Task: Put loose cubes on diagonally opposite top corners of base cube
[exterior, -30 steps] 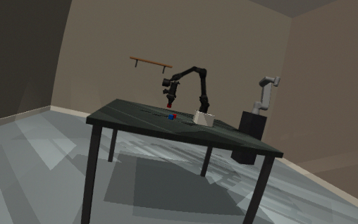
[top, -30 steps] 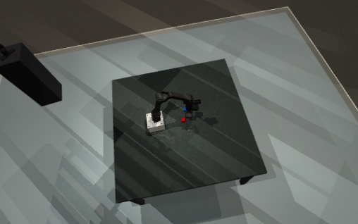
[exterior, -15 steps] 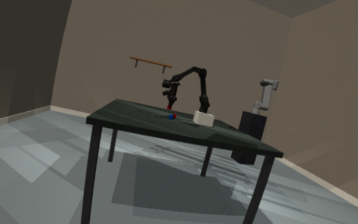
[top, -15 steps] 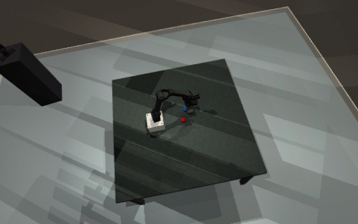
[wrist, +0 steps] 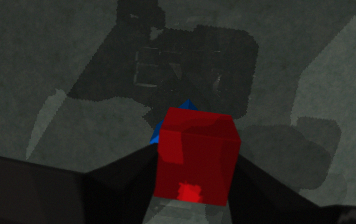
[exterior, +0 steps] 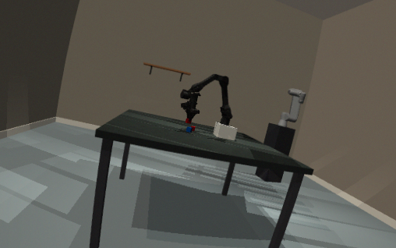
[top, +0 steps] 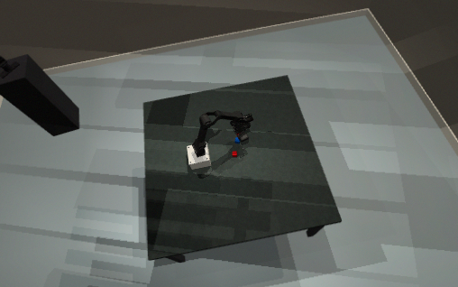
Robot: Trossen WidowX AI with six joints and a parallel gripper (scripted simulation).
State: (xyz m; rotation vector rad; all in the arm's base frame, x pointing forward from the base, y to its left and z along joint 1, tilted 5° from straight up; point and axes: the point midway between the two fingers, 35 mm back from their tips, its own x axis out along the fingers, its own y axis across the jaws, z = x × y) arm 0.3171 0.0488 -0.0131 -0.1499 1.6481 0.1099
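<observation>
Now: gripper tip 20 mm past the blue cube and 70 mm above it.
</observation>
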